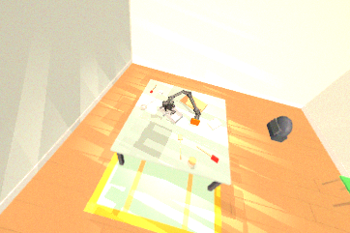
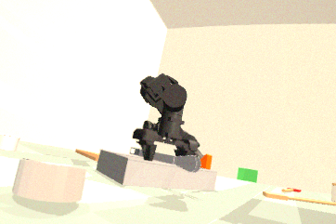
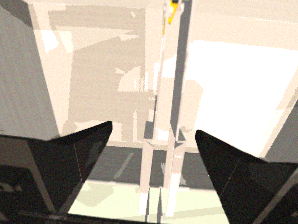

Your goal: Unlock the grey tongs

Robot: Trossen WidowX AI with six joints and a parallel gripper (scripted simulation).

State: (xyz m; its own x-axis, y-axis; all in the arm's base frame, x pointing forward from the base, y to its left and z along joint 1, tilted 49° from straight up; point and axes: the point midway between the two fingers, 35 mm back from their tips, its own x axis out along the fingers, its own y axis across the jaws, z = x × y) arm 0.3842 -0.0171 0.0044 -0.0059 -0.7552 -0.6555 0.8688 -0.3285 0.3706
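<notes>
Now: gripper tip 3 cm past the roasting tin and 2 cm to the left of it.
</notes>
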